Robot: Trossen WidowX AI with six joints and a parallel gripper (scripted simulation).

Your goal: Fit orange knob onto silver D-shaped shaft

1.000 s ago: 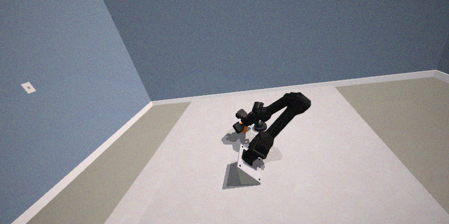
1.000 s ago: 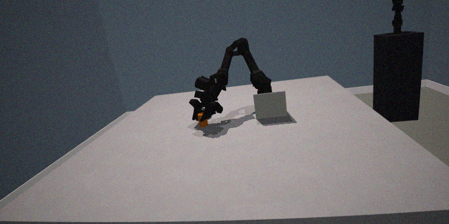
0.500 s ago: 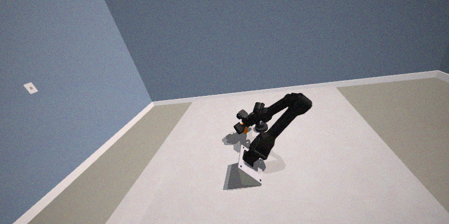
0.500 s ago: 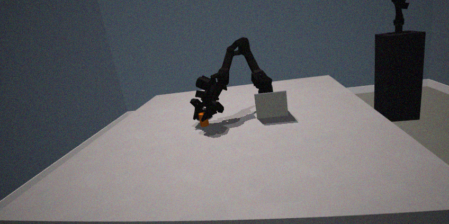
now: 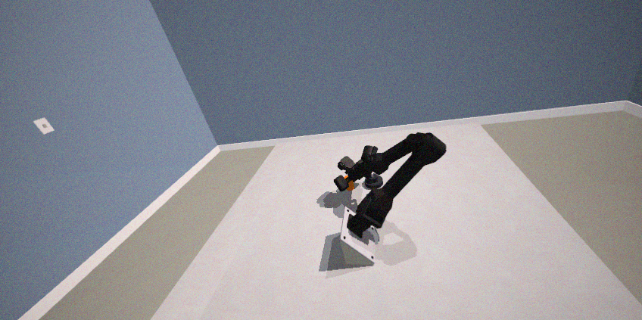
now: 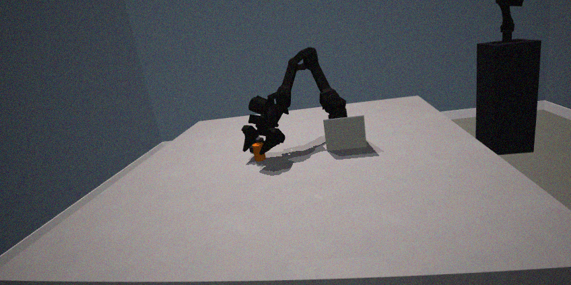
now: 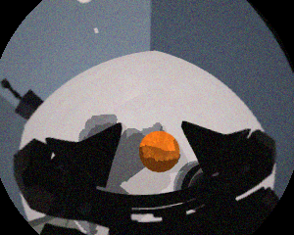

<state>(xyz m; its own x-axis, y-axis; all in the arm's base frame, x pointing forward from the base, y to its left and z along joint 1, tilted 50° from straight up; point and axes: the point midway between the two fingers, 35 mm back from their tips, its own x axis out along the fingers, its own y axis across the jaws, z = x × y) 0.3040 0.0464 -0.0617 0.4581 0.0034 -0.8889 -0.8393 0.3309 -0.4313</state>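
Right now my gripper tip is 20 mm past the orange knob and 30 mm to the left of it. The rest, counted from my gripper tip: round pedestal (10 mm ahead, 140 mm to the right, 10 mm below).
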